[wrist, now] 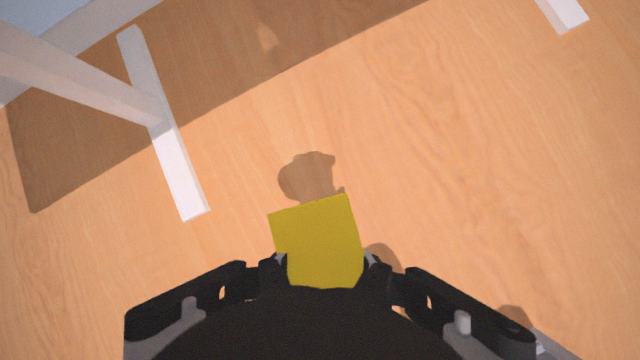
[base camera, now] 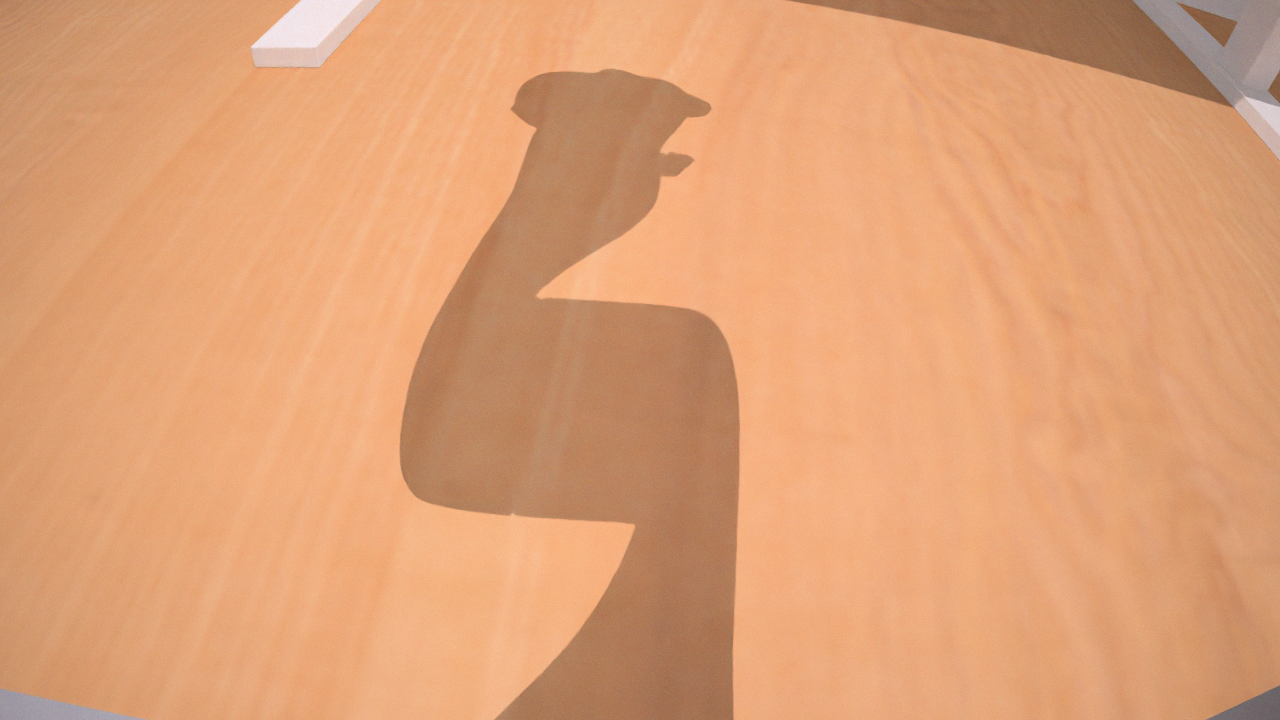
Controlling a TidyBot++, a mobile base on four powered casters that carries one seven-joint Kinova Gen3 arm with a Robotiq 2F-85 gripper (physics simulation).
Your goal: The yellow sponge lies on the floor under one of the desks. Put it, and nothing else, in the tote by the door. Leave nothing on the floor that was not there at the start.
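The yellow sponge is between the two black fingers in the wrist view, held above the wooden floor. My gripper is shut on it, with a fingertip at each side; the sponge's near end is hidden by the gripper's dark body. The gripper and sponge do not show in the base camera view, where the arm's shadow lies across the floor. The tote does not show in either view.
A white desk leg with a foot bar stands at the left in the wrist view. Another white foot end is at the top right. In the base camera view, a white foot bar is at the top left and white desk framing at the top right.
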